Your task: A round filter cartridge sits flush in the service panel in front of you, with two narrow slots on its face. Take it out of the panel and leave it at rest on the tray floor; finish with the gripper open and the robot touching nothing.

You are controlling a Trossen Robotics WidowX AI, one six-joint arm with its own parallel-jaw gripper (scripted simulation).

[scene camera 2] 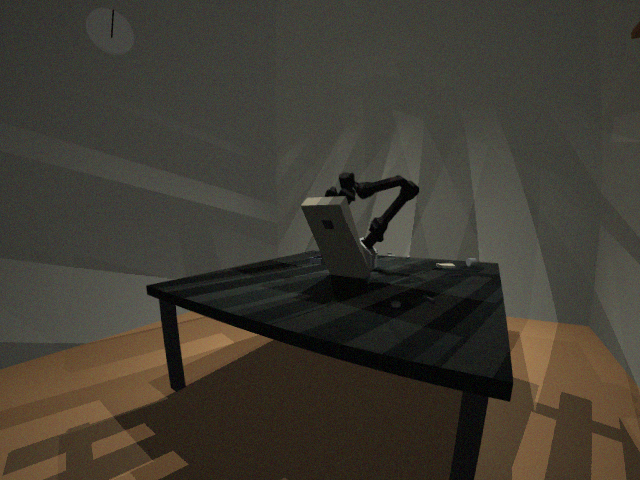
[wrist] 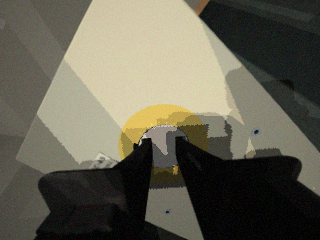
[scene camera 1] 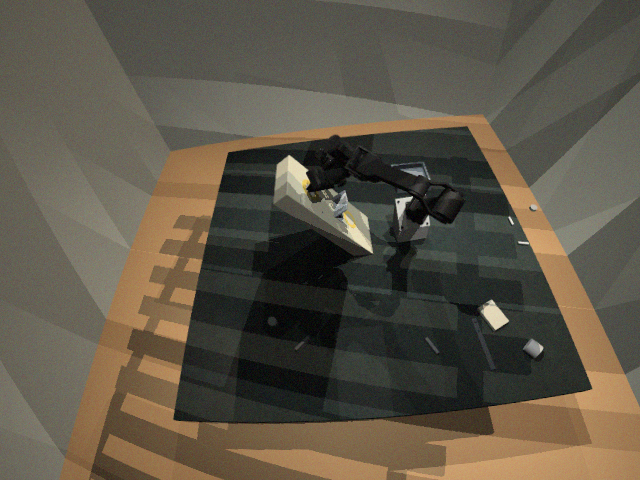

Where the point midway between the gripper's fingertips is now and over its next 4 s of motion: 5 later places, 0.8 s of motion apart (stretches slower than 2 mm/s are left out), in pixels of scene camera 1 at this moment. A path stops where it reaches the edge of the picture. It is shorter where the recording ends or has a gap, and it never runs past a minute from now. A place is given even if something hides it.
The gripper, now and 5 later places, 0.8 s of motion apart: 308, 191; 325, 181; 337, 193; 325, 181; 326, 171; 340, 194
